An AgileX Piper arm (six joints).
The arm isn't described. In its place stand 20 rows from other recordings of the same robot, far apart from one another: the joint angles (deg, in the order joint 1, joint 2, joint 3, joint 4, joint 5, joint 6), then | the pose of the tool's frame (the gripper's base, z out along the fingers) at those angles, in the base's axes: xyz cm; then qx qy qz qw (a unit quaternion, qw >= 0).
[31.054, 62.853, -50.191, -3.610, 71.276, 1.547] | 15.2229 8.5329 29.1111 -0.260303 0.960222 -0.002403 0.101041
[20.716, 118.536, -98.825, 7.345, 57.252, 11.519] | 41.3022 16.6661 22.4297 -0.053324 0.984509 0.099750 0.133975
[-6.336, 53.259, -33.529, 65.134, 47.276, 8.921] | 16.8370 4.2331 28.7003 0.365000 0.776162 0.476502 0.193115
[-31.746, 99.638, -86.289, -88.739, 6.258, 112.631] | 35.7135 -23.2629 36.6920 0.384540 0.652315 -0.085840 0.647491
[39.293, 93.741, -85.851, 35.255, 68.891, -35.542] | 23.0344 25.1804 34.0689 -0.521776 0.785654 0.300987 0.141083
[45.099, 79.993, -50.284, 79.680, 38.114, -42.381] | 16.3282 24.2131 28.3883 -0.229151 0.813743 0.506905 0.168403
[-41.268, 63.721, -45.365, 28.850, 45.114, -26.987] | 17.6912 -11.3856 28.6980 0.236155 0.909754 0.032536 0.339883
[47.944, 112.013, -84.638, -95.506, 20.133, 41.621] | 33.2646 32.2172 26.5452 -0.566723 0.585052 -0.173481 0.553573
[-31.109, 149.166, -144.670, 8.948, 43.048, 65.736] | 50.1462 -29.1324 19.7982 0.703160 0.582678 0.187816 0.361632
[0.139, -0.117, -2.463, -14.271, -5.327, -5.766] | 5.1913 0.2209 23.5955 -0.117829 0.613092 -0.127525 0.770695
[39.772, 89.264, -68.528, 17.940, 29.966, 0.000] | 25.7321 23.2394 29.6007 -0.221160 0.892906 0.242380 0.308316
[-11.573, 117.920, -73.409, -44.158, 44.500, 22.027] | 37.7803 -12.2722 13.5264 0.024331 0.959314 -0.271539 0.073423
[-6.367, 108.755, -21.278, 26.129, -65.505, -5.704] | 25.4966 -6.5146 10.4598 0.202246 0.781770 -0.169899 0.564860
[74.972, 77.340, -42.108, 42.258, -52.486, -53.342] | 11.9033 25.6169 31.7977 -0.311099 0.550396 0.167789 0.756392
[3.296, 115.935, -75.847, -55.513, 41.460, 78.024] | 41.4409 -2.5879 16.6788 0.286560 0.886946 -0.195788 0.304758
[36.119, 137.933, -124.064, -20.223, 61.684, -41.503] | 43.4528 28.2802 18.5657 -0.651780 0.721012 -0.174024 0.158241
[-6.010, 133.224, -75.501, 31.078, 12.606, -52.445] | 42.9847 -3.4946 3.5144 -0.147806 0.960750 -0.001906 0.234754
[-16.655, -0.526, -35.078, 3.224, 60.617, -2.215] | -1.9075 1.0361 30.7844 0.100193 0.812763 -0.066351 0.570066
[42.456, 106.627, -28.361, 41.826, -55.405, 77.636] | 23.9844 15.1729 11.5326 0.549250 0.617982 0.417481 0.377004
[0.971, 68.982, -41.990, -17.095, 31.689, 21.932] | 23.0382 -1.0149 25.5566 0.076680 0.941406 -0.050155 0.324592
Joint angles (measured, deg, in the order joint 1, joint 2, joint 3, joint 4, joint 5, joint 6), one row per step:
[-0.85, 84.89, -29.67, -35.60, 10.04, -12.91]
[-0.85, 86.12, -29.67, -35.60, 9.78, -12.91]
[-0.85, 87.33, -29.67, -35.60, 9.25, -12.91]
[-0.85, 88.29, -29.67, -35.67, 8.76, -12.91]
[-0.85, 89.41, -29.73, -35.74, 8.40, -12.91]
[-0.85, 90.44, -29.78, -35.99, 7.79, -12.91]
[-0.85, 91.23, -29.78, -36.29, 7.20, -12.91]
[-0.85, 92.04, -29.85, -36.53, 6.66, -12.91]
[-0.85, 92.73, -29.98, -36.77, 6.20, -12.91]
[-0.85, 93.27, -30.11, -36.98, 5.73, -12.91]
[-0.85, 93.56, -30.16, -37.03, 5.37, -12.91]
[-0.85, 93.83, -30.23, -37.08, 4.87, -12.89]
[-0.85, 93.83, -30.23, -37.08, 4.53, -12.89]
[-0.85, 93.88, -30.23, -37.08, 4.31, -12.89]
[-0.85, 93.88, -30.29, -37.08, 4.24, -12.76]
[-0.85, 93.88, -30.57, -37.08, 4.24, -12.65]
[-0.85, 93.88, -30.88, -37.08, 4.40, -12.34]
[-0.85, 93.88, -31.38, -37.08, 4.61, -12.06]
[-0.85, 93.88, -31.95, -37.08, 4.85, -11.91]
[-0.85, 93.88, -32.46, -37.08, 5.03, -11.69]
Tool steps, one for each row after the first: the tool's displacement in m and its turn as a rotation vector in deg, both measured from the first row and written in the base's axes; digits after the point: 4 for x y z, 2 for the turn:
[0.0009, 0.0002, -0.0050, 0.13, 1.02, 0.10]
[0.0020, 0.0007, -0.0097, 0.39, 1.79, 0.29]
[0.0028, 0.0011, -0.0135, 0.58, 2.35, 0.52]
[0.0038, 0.0014, -0.0178, 0.72, 3.12, 0.69]
[0.0050, 0.0019, -0.0216, 0.87, 3.60, 1.10]
[0.0058, 0.0024, -0.0246, 0.98, 3.92, 1.55]
[0.0068, 0.0029, -0.0275, 1.12, 4.22, 1.93]
[0.0080, 0.0032, -0.0298, 1.21, 4.41, 2.28]
[0.0092, 0.0036, -0.0314, 1.33, 4.45, 2.61]
[0.0099, 0.0040, -0.0323, 1.48, 4.39, 2.77]
[0.0108, 0.0044, -0.0329, 1.70, 4.19, 2.97]
[0.0112, 0.0047, -0.0328, 1.86, 3.91, 3.09]
[0.0114, 0.0049, -0.0329, 1.97, 3.78, 3.16]
[0.0118, 0.0050, -0.0326, 2.06, 3.65, 3.07]
[0.0132, 0.0050, -0.0317, 2.11, 3.37, 2.98]
[0.0145, 0.0048, -0.0307, 2.17, 3.16, 2.66]
[0.0167, 0.0046, -0.0291, 2.19, 2.81, 2.36]
[0.0192, 0.0043, -0.0273, 2.14, 2.42, 2.16]
[0.0215, 0.0041, -0.0256, 2.15, 2.04, 1.91]

